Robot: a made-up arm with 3 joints. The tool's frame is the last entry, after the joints. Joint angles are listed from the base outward. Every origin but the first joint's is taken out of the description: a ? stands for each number. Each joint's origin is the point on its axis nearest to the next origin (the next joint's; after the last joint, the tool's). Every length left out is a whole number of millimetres.
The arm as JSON. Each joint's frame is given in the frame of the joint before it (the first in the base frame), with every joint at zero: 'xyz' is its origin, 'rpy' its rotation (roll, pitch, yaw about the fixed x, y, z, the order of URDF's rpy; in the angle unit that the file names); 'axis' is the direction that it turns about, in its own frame. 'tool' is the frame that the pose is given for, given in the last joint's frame.
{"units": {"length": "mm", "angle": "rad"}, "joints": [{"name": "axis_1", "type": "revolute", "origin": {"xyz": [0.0, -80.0, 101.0], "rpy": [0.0, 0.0, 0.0]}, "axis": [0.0, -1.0, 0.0]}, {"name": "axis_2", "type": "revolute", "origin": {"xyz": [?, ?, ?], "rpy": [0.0, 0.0, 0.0]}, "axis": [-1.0, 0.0, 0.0]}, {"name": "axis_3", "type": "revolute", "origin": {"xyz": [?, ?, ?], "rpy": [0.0, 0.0, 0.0]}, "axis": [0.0, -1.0, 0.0]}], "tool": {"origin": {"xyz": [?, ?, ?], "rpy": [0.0, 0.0, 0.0]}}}
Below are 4 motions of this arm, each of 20 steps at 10 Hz.
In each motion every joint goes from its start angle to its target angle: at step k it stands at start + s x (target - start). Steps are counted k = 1, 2, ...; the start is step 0. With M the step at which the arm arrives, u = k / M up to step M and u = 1 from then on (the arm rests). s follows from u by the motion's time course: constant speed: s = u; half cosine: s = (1 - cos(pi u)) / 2; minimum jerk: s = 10 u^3 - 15 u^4 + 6 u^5.
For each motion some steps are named. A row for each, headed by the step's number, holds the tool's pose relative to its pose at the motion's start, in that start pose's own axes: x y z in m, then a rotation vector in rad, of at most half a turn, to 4 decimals.
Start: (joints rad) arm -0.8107 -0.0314 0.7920
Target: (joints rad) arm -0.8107 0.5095 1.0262
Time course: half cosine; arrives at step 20
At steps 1, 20:
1: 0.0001 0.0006 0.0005 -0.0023 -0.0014 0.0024
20: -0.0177 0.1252 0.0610 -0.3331 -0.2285 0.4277

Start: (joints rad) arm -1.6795 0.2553 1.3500
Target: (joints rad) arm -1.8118 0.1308 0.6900
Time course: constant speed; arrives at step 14
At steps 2, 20:
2: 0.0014 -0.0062 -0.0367 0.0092 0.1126 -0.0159
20: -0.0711 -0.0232 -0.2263 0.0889 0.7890 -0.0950

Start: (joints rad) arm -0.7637 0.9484 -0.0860
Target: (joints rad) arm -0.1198 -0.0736 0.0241
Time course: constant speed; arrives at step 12
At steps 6, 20:
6: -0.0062 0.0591 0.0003 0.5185 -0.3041 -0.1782
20: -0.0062 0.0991 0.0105 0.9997 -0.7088 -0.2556

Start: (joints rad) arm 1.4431 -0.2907 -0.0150
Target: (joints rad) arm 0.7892 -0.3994 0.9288
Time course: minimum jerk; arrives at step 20
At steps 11, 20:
11: 0.0494 0.0002 0.2047 0.0291 -0.1910 -0.1349
20: 0.1028 -0.0084 0.3298 -0.0035 -0.3235 -0.2420

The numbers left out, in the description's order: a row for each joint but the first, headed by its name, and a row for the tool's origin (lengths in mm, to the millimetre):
axis_2: -407.0 0.0 96.0
axis_3: 0.0 -21.0 -27.0
tool: 329.0 0.0 -33.0

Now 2 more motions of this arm.
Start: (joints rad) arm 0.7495 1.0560 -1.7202
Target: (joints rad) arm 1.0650 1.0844 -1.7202
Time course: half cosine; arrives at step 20
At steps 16, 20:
16: 0.0604 0.1091 0.0429 0.2512 -0.1373 0.0120
20: 0.0661 0.1200 0.0494 0.2779 -0.1514 0.0134

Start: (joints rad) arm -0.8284 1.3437 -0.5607
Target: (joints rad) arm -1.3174 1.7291 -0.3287
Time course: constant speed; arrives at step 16
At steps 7, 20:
7: 0.0167 -0.0575 0.0570 -0.2501 -0.0704 0.1031
20: 0.0515 -0.0926 0.1420 -0.5535 -0.2076 0.2819

